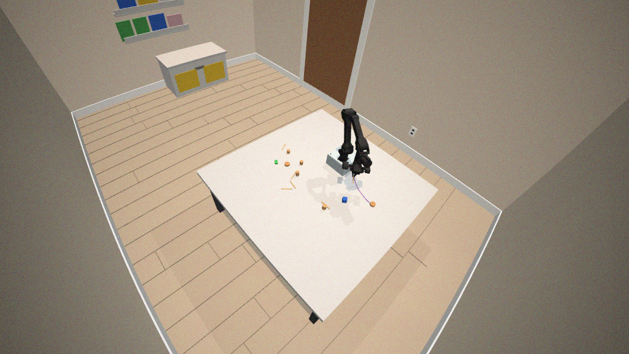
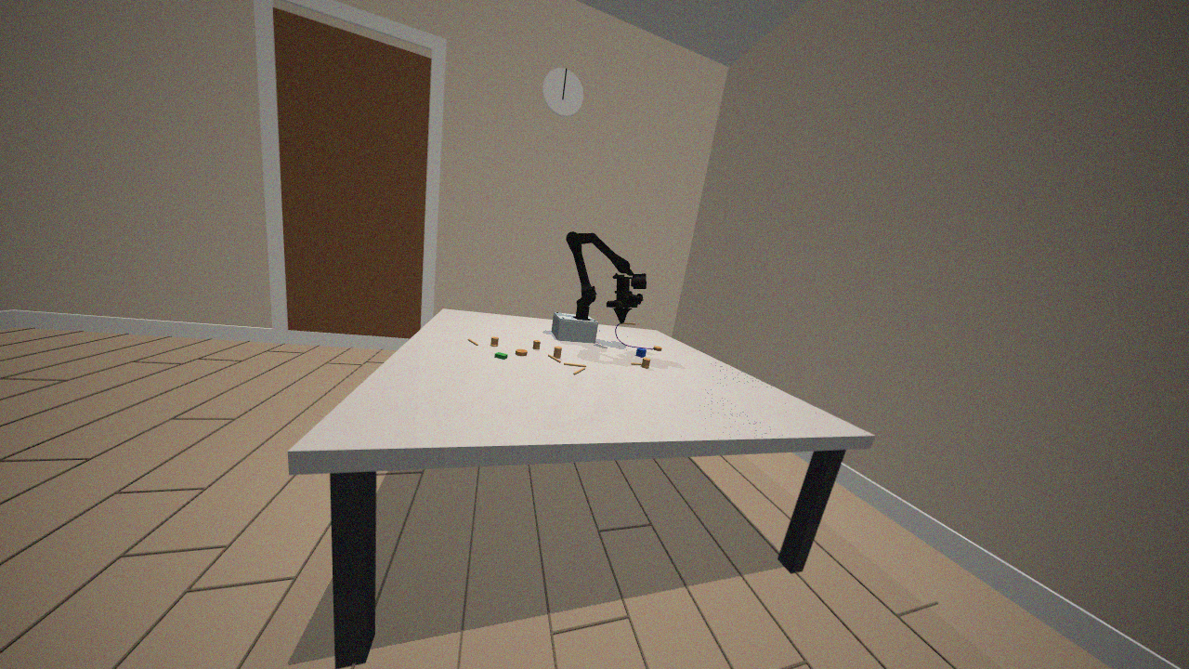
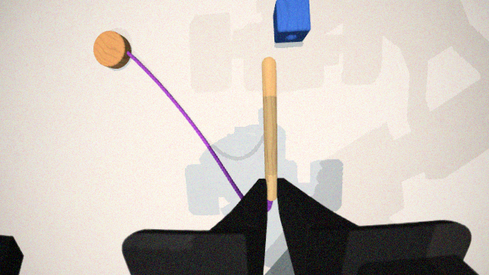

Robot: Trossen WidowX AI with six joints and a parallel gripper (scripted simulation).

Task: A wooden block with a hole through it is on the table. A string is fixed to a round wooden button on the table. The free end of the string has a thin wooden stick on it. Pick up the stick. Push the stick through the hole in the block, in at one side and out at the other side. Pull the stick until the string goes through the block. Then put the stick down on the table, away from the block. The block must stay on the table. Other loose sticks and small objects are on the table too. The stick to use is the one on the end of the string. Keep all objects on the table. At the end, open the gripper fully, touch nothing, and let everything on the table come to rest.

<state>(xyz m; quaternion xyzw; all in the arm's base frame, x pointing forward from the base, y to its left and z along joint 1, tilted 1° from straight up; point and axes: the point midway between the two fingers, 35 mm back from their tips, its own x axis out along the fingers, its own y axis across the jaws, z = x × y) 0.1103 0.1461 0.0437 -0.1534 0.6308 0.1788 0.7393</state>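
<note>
My gripper tip is now 130 mm short of the blue wooden block, 90 mm above it and 30 mm to the right of it. Round my gripper tip: thin wooden stick: 10 mm to the left, 10 mm ahead; then purple string: right at my gripper tip; then round wooden button: 200 mm to the left, 100 mm below, 30 mm ahead.
</note>
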